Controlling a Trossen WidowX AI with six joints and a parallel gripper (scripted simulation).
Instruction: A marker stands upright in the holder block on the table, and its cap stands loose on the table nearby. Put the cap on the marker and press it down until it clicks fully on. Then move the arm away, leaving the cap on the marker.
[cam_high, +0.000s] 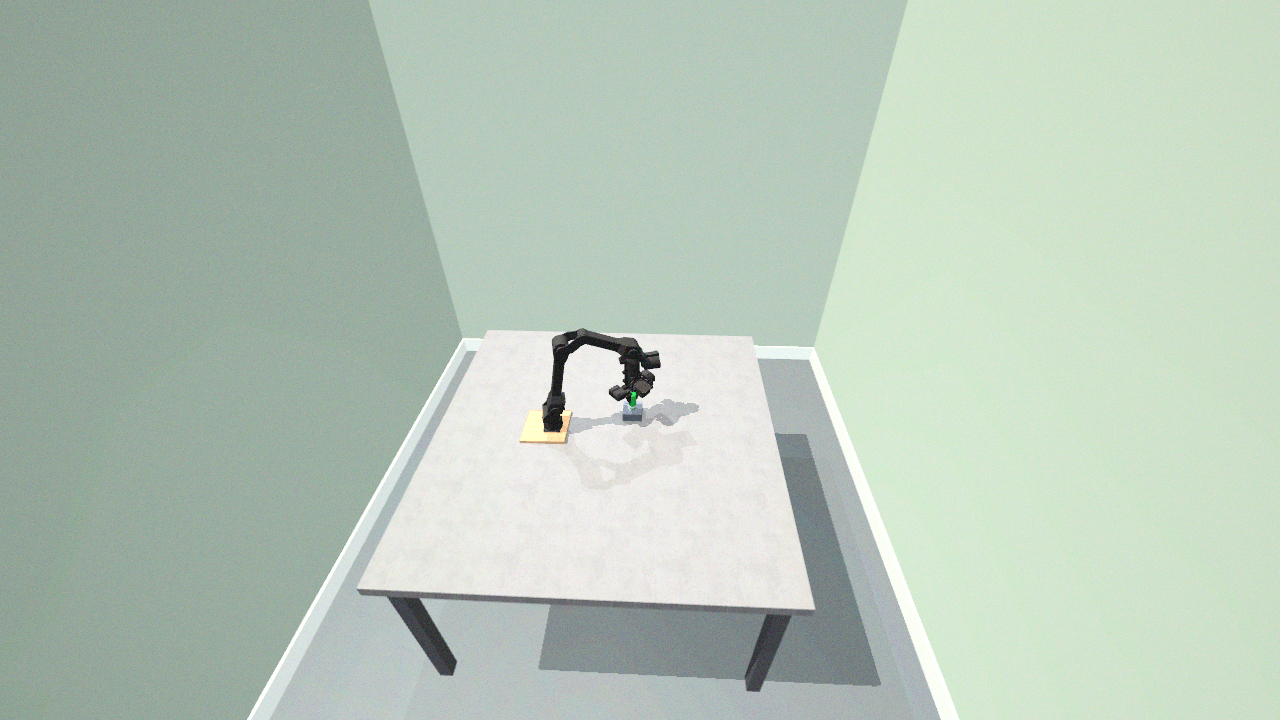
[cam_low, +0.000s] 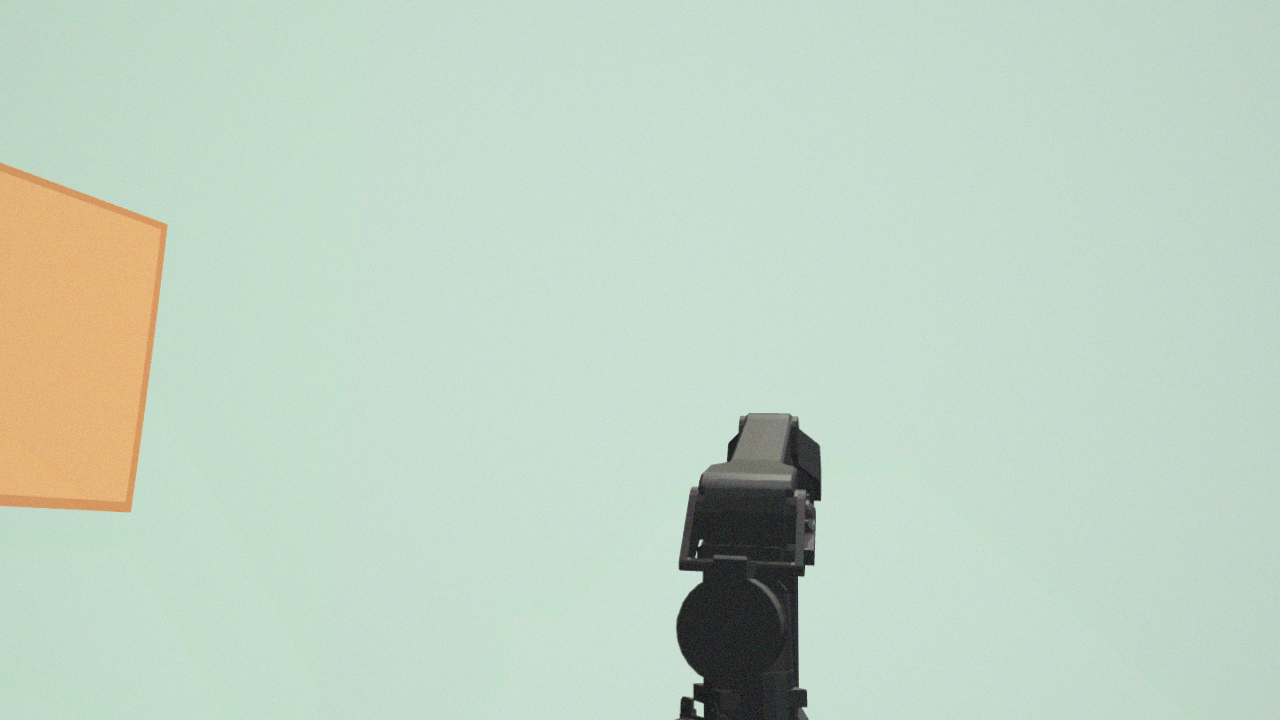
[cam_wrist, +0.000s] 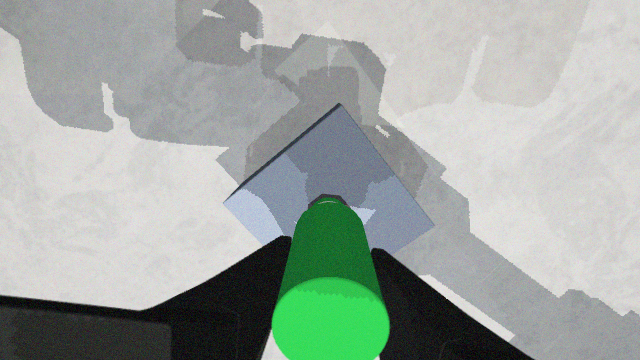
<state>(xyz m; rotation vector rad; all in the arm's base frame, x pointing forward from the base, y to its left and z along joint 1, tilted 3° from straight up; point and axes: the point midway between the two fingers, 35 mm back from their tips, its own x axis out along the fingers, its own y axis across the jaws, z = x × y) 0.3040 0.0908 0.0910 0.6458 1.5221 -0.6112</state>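
Now: the green cap 10 mm above my gripper tip.
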